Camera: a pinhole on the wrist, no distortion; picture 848 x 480 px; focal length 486.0 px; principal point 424.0 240.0 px. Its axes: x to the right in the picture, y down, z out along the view. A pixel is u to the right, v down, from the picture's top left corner.
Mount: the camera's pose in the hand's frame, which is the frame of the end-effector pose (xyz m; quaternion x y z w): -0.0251 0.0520 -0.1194 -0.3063 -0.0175 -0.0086 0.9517
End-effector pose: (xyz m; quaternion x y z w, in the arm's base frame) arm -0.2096 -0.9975 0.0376 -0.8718 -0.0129 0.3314 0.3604
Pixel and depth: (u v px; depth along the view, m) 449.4 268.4 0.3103
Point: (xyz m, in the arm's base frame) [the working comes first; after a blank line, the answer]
In the camera's frame: 0.0162 0.0181 0.3103

-0.3485 -1.1092 -0.1742
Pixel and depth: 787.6 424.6 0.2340
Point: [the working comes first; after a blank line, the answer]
In the camera's frame: 0.1751 0.0889 0.2340

-0.1671 -1.1358 -0.2239
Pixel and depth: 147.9 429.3 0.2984
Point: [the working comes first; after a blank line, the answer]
In the camera's frame: -0.1695 0.1162 0.2984

-0.4634 -1.2574 -0.0789
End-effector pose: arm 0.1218 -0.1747 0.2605 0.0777 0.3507 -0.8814 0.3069
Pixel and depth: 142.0 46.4 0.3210
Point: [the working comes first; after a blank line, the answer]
In the camera's frame: -0.1863 -0.1279 0.3210

0.3982 -0.2819 0.4161
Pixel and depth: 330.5 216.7 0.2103
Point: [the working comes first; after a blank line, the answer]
In the camera's frame: -0.0405 -0.0101 0.2103

0.2828 -0.2712 0.2319
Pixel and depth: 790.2 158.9 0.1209
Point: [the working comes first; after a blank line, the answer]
In the camera's frame: 0.0911 -0.0202 0.1209

0.1347 -0.2606 0.1740
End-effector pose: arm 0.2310 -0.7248 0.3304 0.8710 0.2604 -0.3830 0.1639
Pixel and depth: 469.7 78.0 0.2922
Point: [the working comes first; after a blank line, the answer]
In the camera's frame: 0.0275 -0.0974 0.2922

0.2069 -0.9288 0.2344
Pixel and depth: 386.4 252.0 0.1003
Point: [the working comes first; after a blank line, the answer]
In the camera's frame: -0.0078 0.0025 0.1003

0.2990 -0.8085 0.3928
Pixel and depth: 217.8 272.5 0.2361
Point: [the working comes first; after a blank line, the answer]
In the camera's frame: -0.1002 0.0158 0.2361

0.2392 -0.9613 0.4081
